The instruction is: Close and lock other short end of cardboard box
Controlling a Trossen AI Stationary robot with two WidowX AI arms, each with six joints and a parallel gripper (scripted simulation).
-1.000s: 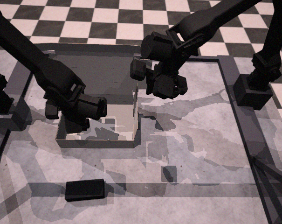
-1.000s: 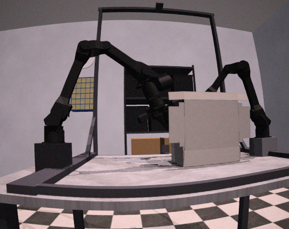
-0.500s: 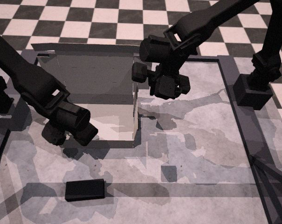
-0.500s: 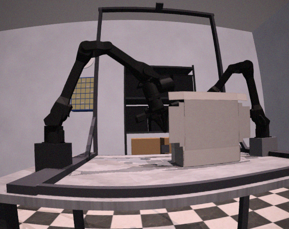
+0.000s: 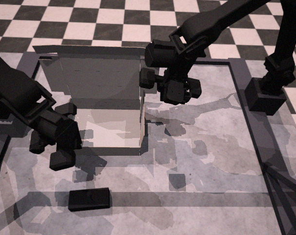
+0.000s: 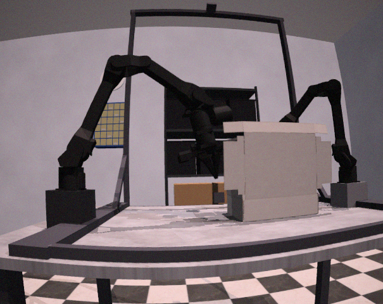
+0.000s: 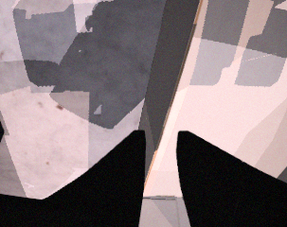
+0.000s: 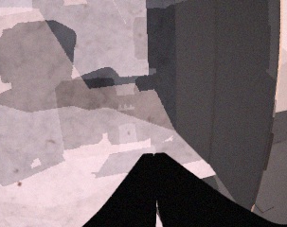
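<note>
Now: the black block 14 cm behind my left hand, 3 cm to the right of it and 9 cm below it.
</note>
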